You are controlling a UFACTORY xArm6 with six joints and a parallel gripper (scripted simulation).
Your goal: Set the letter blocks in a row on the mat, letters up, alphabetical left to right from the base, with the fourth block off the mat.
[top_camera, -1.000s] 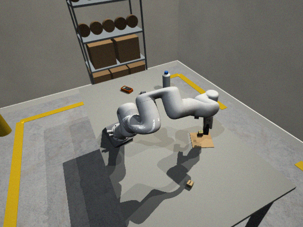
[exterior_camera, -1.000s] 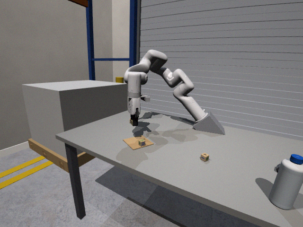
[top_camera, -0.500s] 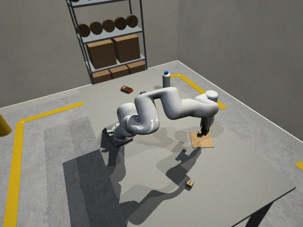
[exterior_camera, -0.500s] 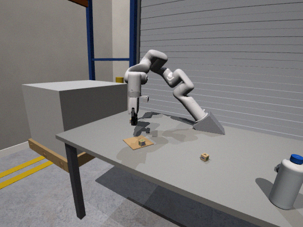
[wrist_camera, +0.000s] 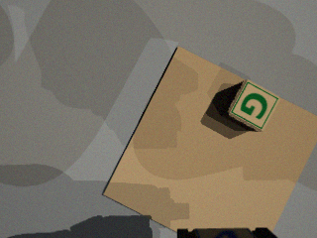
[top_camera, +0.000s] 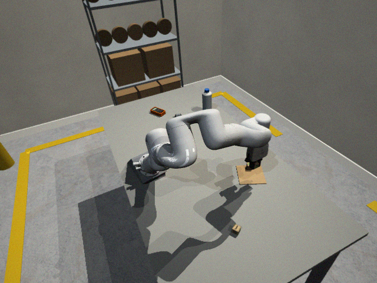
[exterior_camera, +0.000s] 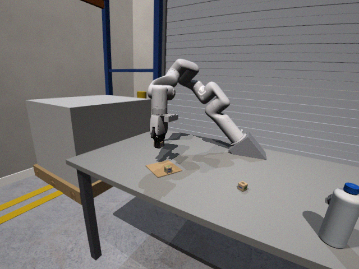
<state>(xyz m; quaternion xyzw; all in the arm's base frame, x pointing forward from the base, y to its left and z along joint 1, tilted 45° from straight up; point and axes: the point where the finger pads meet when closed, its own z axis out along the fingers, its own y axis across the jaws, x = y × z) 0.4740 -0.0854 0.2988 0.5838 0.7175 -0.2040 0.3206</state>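
Now: hand 120 mm above the mat, 40 mm to the right of it and 10 mm short of it. Round my hand: orange meter: 900 mm to the left, 290 mm behind, 110 mm below; white bottle: 740 mm to the left, 60 mm ahead, 30 mm below; dark object: 760 mm to the left, 180 mm behind, 110 mm below.
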